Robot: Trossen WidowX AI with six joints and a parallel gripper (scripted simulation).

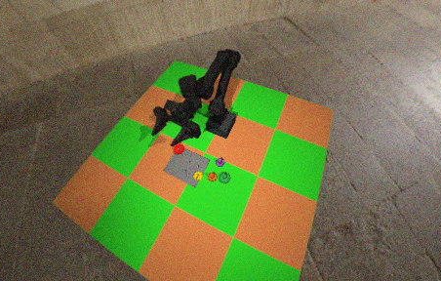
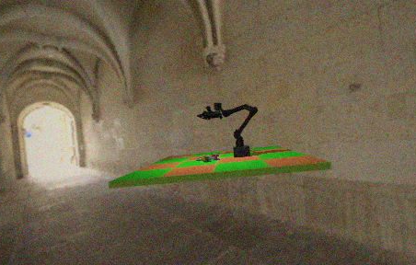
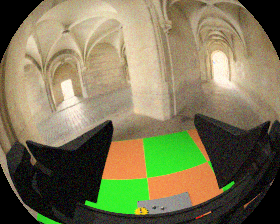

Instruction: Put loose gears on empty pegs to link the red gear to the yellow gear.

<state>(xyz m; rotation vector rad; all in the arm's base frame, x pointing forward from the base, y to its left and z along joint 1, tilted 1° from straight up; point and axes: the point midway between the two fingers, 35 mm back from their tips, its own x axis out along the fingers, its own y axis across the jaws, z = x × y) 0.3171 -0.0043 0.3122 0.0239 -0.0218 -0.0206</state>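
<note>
My gripper tip is now 380 mm above the orange gear, 130 mm to the right of it and 50 mm past it. The rest, counted from my gripper tip: purple gear 380 mm below, 140 mm behind, 130 mm to the left; then red gear 380 mm below, 120 mm to the right, 90 mm behind; then dark green gear 380 mm below, 190 mm to the left, 70 mm behind.
</note>
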